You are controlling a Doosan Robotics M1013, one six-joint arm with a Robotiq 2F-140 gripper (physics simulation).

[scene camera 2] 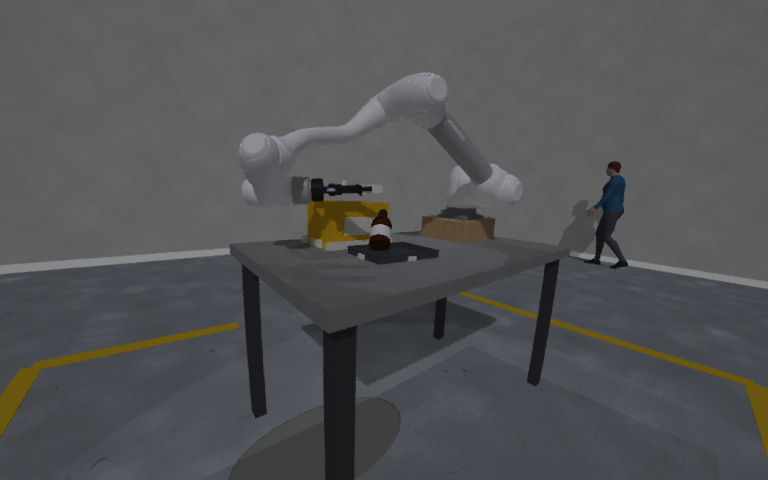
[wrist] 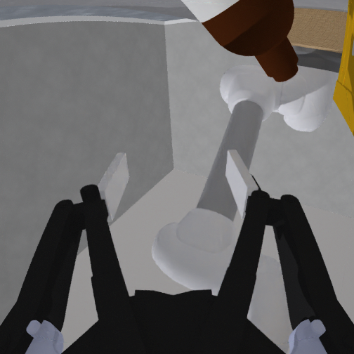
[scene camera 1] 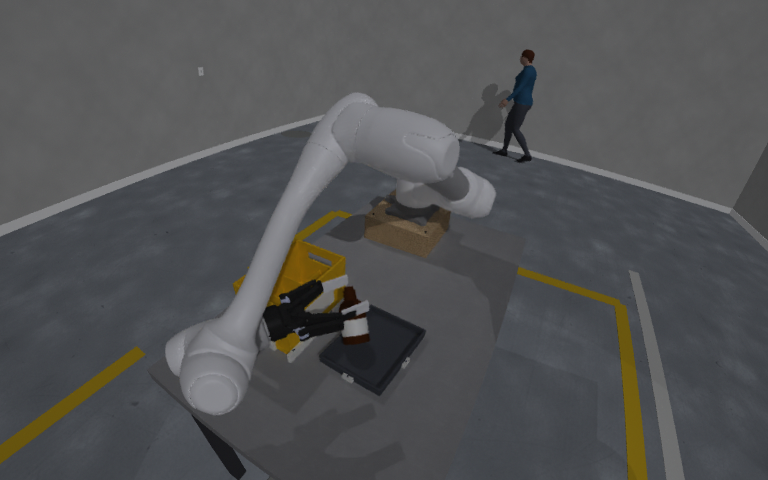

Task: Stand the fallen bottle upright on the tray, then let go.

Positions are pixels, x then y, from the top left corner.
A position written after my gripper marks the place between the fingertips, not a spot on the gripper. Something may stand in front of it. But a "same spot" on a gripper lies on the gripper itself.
Labels:
my gripper: scene camera 2 379,189; wrist; scene camera 1
same spot on my gripper: (wrist: 313,309) = (scene camera 1: 290,302)

